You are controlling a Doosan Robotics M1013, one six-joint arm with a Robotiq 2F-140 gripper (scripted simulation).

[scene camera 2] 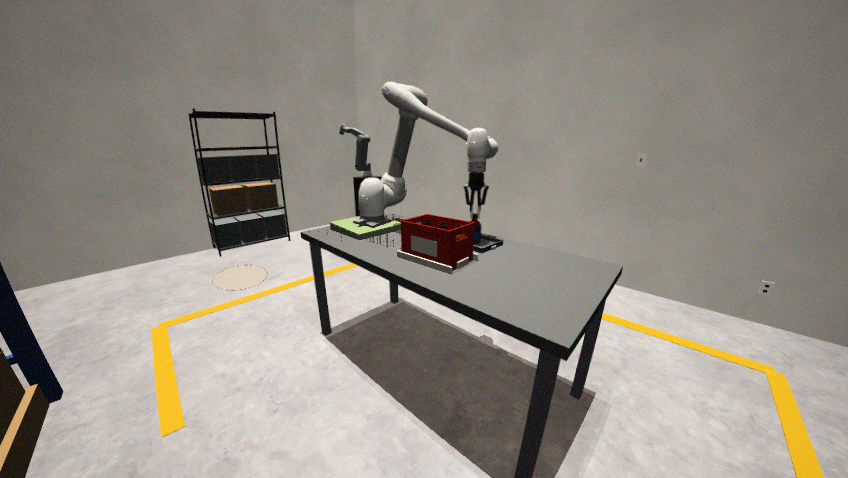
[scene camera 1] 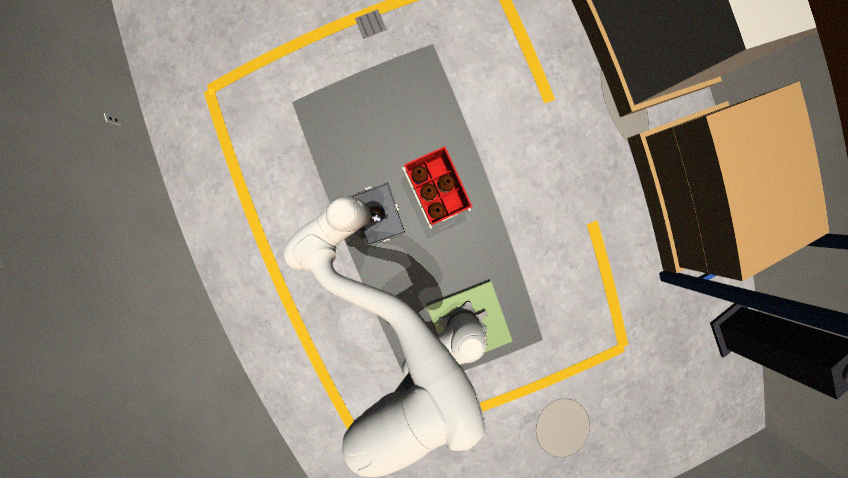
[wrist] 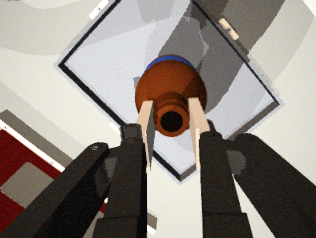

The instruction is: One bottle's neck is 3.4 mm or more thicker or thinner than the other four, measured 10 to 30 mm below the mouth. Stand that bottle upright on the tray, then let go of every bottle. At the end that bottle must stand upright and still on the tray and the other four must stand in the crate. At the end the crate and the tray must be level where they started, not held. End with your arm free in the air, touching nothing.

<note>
In view: the gripper (wrist: 171, 114) and a bottle (wrist: 169, 80).
</note>
